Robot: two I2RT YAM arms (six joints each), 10 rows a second.
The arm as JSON. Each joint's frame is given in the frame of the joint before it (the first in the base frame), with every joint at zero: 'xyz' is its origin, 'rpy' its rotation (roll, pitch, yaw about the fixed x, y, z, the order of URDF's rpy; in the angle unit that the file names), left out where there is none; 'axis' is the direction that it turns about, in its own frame. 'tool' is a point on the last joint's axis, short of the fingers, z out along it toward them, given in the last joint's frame.
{
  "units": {
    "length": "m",
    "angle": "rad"
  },
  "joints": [
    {
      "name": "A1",
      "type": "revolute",
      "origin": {
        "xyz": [
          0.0,
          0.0,
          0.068
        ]
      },
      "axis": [
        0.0,
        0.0,
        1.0
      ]
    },
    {
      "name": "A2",
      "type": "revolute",
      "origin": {
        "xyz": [
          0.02,
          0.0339,
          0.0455
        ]
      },
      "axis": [
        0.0,
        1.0,
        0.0
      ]
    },
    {
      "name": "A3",
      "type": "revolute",
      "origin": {
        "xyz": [
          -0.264,
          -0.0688,
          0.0
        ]
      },
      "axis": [
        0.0,
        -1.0,
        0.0
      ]
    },
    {
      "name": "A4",
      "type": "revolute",
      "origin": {
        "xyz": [
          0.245,
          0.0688,
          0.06
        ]
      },
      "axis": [
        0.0,
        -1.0,
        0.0
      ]
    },
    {
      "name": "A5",
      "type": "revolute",
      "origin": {
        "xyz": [
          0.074,
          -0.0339,
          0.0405
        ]
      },
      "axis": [
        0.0,
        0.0,
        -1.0
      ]
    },
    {
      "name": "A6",
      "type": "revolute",
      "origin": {
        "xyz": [
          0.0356,
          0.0,
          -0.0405
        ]
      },
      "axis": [
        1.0,
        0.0,
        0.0
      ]
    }
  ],
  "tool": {
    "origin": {
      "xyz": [
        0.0,
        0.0,
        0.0
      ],
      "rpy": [
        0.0,
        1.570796,
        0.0
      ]
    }
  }
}
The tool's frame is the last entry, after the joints.
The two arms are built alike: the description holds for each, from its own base.
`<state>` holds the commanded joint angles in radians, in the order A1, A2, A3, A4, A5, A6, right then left.
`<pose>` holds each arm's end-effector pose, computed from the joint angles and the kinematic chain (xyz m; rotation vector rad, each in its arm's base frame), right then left.
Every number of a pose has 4 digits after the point. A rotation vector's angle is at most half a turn.
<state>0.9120 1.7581 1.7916 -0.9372 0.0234 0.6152 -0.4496 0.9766 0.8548 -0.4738 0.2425 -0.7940</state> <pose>0.2332 0.2998 0.3550 -0.3712 2.5535 0.5965 0.1877 -0.1001 0.3011 -0.2487 2.3012 -0.9423</pose>
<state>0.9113 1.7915 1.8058 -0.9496 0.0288 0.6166 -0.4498 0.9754 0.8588 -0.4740 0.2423 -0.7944</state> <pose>0.2379 0.3052 0.3464 -0.3704 2.5799 0.5659 0.1876 -0.1001 0.3027 -0.2477 2.2962 -0.9446</pose>
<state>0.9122 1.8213 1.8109 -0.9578 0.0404 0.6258 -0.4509 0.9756 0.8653 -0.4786 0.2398 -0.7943</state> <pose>0.2418 0.3100 0.3364 -0.3592 2.6068 0.5305 0.1875 -0.1002 0.3045 -0.2473 2.2942 -0.9432</pose>
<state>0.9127 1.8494 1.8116 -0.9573 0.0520 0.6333 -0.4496 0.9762 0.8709 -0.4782 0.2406 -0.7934</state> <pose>0.2457 0.3148 0.3261 -0.3488 2.6273 0.4986 0.1879 -0.1001 0.3063 -0.2457 2.2885 -0.9453</pose>
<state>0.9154 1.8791 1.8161 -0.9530 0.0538 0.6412 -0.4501 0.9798 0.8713 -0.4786 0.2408 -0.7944</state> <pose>0.2490 0.3208 0.3164 -0.3445 2.6465 0.4824 0.1884 -0.1005 0.3057 -0.2472 2.2924 -0.9447</pose>
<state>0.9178 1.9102 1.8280 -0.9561 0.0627 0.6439 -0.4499 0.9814 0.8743 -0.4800 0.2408 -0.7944</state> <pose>0.2525 0.3264 0.3078 -0.3437 2.6619 0.4554 0.1887 -0.1006 0.3063 -0.2474 2.2923 -0.9446</pose>
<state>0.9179 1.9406 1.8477 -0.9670 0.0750 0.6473 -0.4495 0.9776 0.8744 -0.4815 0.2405 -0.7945</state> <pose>0.2563 0.3308 0.3011 -0.3375 2.6750 0.4247 0.1880 -0.1001 0.3069 -0.2475 2.2897 -0.9452</pose>
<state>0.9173 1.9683 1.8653 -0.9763 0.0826 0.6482 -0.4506 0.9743 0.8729 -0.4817 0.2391 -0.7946</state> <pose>0.2600 0.3346 0.2949 -0.3355 2.6875 0.3997 0.1873 -0.1000 0.3070 -0.2467 2.2881 -0.9451</pose>
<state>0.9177 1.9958 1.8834 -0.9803 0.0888 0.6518 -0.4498 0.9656 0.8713 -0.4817 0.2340 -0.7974</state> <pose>0.2634 0.3391 0.2890 -0.3309 2.6963 0.3824 0.1859 -0.0989 0.3081 -0.2519 2.2795 -0.9440</pose>
